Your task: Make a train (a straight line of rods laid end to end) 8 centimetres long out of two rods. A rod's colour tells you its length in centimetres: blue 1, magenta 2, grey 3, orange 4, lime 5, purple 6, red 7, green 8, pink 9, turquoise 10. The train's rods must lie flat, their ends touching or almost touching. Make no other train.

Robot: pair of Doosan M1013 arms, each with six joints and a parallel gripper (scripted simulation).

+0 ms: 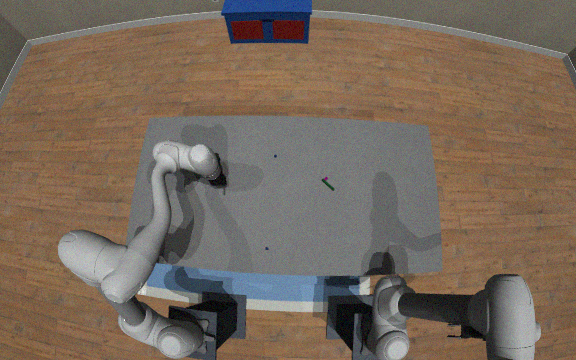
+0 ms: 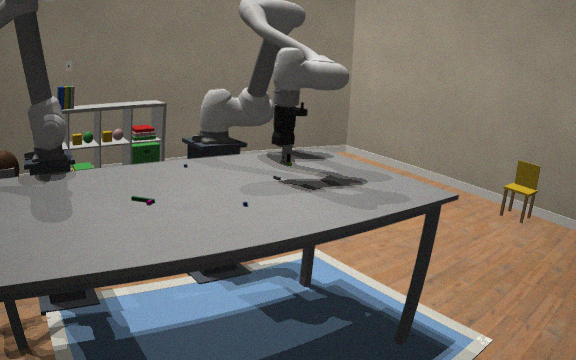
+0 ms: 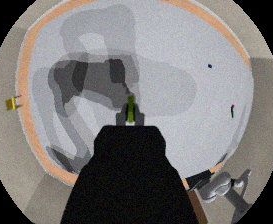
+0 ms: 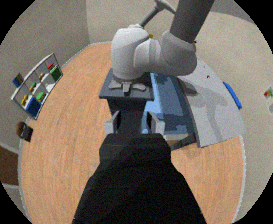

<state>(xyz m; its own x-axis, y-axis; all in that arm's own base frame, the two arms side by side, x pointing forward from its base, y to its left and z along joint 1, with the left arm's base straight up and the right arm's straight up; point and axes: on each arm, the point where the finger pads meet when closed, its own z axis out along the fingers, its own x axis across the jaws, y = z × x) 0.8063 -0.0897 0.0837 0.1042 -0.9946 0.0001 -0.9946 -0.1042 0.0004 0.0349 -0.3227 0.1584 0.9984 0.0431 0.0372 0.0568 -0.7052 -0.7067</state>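
Observation:
Right now the grey rod is 40 mm behind my left hand and 80 mm below it. Also, from my left hand: lime rod 20 mm below; magenta rod 30 mm ahead, 530 mm to the right, 80 mm below; green rod 540 mm to the right, 80 mm below.

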